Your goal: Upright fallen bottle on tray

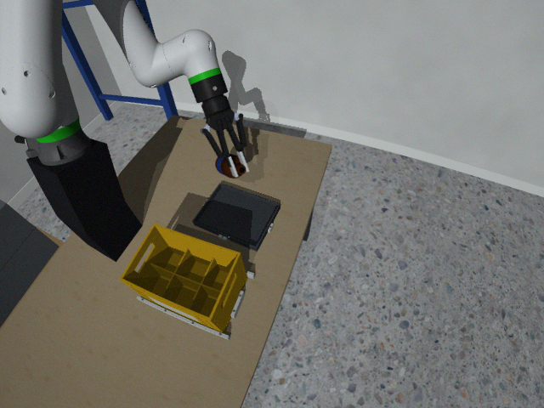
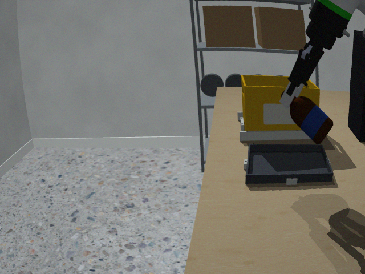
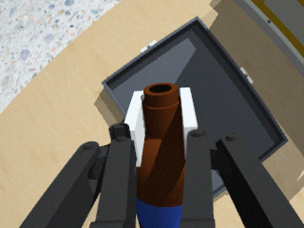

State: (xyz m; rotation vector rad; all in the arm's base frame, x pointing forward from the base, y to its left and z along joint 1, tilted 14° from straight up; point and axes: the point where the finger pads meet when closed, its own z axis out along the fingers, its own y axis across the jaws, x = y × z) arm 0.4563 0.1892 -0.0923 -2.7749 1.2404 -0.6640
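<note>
Now: the brown bottle 3 cm behind my hand, 3 cm to the left of it and 4 cm below it. Also, from my hand: dark grey tray (2 cm behind, 4 cm to the right, 21 cm below); then yellow crate (7 cm behind, 33 cm to the right, 14 cm below).
</note>
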